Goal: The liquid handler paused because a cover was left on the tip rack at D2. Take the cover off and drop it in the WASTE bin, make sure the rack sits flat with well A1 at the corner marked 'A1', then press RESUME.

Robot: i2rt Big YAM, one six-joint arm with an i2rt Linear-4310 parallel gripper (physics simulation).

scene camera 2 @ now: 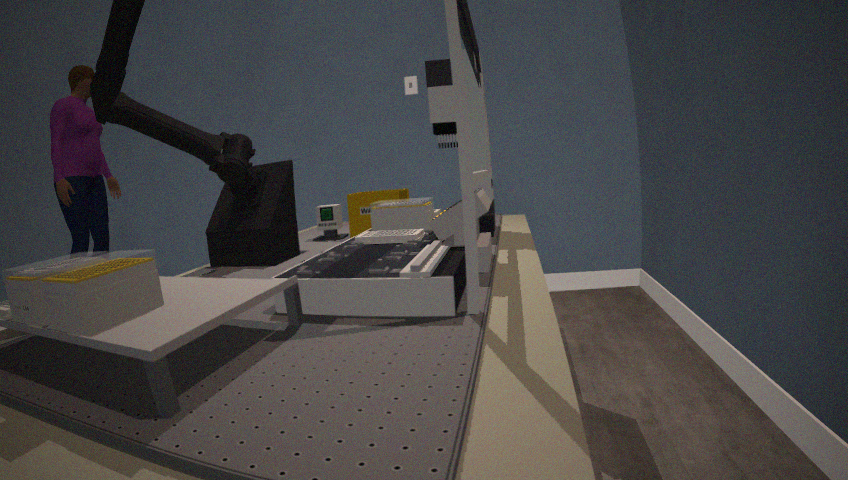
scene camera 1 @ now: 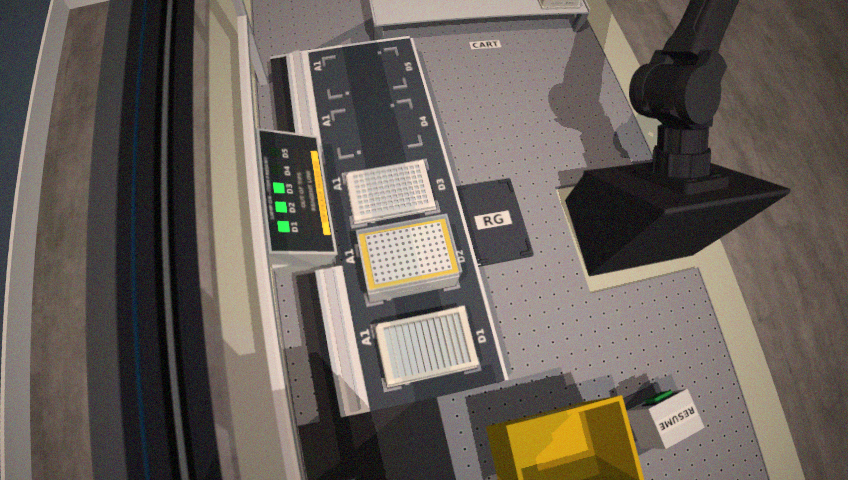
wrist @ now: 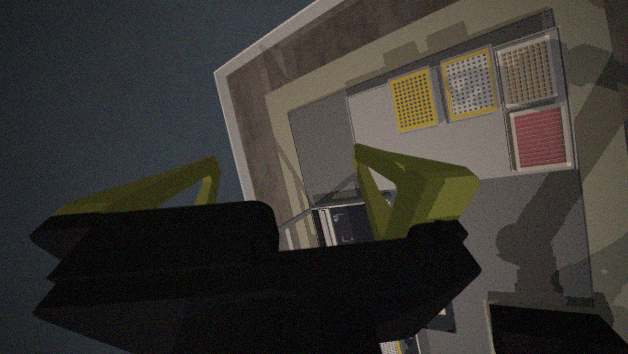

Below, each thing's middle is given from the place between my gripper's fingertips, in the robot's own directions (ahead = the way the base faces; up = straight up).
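Counted from my hand, the yellow WASTE bin (scene camera 1: 597, 432) is 47 cm below, 2 cm ahead and 92 cm to the left. Then there is the RESUME button box (scene camera 1: 658, 420), and that one is well below my hand, a good way behind it and a long way to the left of it.
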